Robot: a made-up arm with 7 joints.
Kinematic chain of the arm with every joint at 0, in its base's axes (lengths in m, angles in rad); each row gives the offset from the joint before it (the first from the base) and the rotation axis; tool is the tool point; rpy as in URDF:
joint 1: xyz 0 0 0.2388 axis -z
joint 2: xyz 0 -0.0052 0.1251 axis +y
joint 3: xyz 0 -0.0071 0.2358 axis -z
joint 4: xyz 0 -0.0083 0.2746 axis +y
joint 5: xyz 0 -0.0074 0.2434 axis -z
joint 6: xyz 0 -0.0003 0.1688 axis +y
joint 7: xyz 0 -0.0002 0.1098 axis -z
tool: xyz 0 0 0 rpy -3.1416 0 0
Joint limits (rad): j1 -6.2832..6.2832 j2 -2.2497..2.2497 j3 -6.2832..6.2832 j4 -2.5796..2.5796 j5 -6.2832..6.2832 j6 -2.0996..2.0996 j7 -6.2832..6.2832
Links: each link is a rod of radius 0.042 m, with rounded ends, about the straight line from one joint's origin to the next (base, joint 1, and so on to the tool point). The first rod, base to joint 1, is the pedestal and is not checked.
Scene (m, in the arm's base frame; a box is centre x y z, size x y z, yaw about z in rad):
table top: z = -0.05
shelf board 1: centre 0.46 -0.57 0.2 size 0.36 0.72 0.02 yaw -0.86
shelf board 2: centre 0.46 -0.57 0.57 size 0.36 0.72 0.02 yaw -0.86
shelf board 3: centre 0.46 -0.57 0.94 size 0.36 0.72 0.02 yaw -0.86
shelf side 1: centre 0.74 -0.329 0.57 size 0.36 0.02 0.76 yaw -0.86
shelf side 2: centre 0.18 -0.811 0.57 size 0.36 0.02 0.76 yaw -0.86
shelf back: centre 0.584 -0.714 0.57 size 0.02 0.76 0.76 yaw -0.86
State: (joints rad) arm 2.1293 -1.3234 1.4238 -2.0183 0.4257 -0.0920 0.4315
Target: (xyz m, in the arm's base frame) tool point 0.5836 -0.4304 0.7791
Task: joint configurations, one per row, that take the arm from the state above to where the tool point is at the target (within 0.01 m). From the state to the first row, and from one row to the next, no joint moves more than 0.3 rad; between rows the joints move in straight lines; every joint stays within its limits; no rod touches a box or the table.
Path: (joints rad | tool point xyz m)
1: 2.2559 -1.2463 1.6763 -1.9539 0.4281 -0.1178 0.4315 | 0.5348 -0.0807 0.4986
2: 2.3824 -1.1691 1.9287 -1.8896 0.4305 -0.1435 0.4315 | 0.4863 -0.1591 0.6440
3: 2.5090 -1.0920 2.1812 -1.8252 0.4330 -0.1693 0.4315 | 0.3935 -0.2096 0.7791
4: 2.7815 -1.0232 1.9186 -1.5315 0.4274 -0.0694 0.4315 | 0.5078 -0.3244 0.7779
5: 3.0541 -0.9543 1.6559 -1.2378 0.4219 0.0304 0.4315 | 0.5836 -0.4304 0.7791

